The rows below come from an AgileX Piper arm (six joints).
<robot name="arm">
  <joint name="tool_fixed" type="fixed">
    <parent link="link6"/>
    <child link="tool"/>
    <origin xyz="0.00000 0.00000 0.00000" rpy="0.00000 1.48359 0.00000"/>
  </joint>
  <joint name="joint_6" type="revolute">
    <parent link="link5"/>
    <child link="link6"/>
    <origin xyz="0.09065 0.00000 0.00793" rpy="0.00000 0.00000 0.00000"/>
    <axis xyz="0.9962 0 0.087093"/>
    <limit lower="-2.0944" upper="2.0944"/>
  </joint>
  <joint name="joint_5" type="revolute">
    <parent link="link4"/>
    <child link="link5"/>
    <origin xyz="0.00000 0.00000 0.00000" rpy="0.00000 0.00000 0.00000"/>
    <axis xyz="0 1 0"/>
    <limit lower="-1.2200" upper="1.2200"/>
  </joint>
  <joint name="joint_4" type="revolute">
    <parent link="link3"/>
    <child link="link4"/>
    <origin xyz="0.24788 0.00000 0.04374" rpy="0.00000 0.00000 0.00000"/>
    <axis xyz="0.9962 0 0.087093"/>
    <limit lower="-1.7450" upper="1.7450"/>
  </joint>
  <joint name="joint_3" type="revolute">
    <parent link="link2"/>
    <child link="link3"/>
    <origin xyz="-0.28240 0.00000 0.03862" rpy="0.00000 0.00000 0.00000"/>
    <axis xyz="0 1 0"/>
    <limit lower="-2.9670" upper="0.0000"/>
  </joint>
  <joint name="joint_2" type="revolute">
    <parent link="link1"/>
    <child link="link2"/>
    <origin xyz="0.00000 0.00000 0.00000" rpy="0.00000 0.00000 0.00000"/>
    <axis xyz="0 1 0"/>
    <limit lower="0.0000" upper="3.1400"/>
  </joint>
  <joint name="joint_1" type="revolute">
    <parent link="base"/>
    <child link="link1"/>
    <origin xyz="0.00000 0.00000 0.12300" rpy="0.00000 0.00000 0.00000"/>
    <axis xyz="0 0 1"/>
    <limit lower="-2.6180" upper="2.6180"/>
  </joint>
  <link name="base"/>
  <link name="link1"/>
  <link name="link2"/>
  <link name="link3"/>
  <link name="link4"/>
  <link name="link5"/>
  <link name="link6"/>
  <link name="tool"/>
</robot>
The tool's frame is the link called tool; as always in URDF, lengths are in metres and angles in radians.
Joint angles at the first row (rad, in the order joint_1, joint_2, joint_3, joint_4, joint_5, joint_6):
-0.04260, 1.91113, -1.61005, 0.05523, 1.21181, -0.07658
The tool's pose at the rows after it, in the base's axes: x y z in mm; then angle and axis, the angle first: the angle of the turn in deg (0 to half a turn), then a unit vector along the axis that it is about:
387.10, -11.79, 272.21, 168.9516, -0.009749, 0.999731, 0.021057
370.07, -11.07, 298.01, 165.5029, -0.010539, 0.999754, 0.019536
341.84, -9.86, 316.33, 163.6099, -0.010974, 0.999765, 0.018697
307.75, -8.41, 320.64, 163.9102, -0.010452, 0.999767, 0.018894
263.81, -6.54, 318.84, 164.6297, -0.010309, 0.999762, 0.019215
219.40, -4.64, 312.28, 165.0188, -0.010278, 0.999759, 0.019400
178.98, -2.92, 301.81, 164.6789, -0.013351, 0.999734, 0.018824
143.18, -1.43, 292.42, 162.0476, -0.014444, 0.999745, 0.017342
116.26, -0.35, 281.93, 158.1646, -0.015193, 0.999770, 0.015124
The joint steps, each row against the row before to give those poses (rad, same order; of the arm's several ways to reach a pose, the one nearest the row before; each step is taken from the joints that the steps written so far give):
0.00001, -0.04493, -0.00001, 0.00000, 0.00000, 0.00001
-0.00002, -0.08782, 0.02755, 0.00000, -0.00002, -0.00002
0.00002, -0.11416, 0.08103, 0.00000, 0.00004, 0.00002
-0.00001, -0.11994, 0.12517, 0.00000, 0.00000, 0.00090
-0.00001, -0.15067, 0.16241, 0.00000, 0.00084, -0.00002
0.00001, -0.15507, 0.15970, 0.00000, 0.00217, 0.00002
0.00001, -0.14935, 0.14626, 0.00000, -0.00273, -0.00614
-0.00004, -0.15316, 0.12416, 0.00001, -0.01699, -0.00194
0.00000, -0.13497, 0.10297, 0.00000, -0.03588, -0.00167

